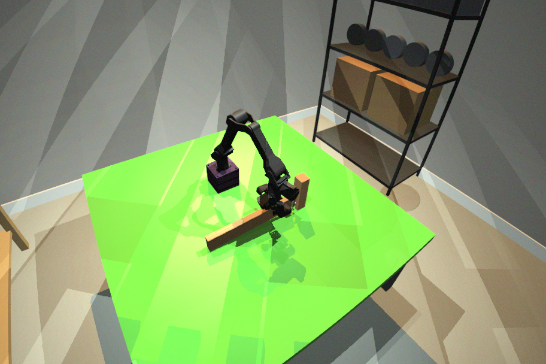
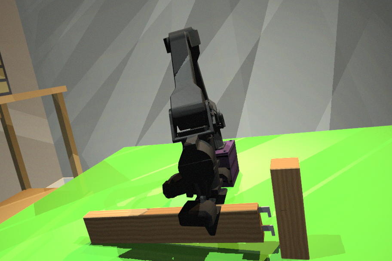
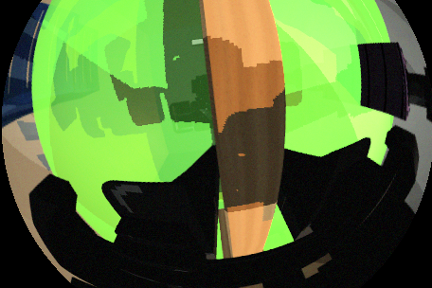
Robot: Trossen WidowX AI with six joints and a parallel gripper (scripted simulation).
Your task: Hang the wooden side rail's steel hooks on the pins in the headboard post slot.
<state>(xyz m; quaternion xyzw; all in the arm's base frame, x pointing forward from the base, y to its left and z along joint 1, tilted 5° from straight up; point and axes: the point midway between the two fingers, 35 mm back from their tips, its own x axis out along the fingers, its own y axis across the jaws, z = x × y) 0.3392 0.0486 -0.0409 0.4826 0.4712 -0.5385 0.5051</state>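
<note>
Now: gripper tip 1 cm short of the headboard post, 15 cm to the right of it and 4 cm below it.
</note>
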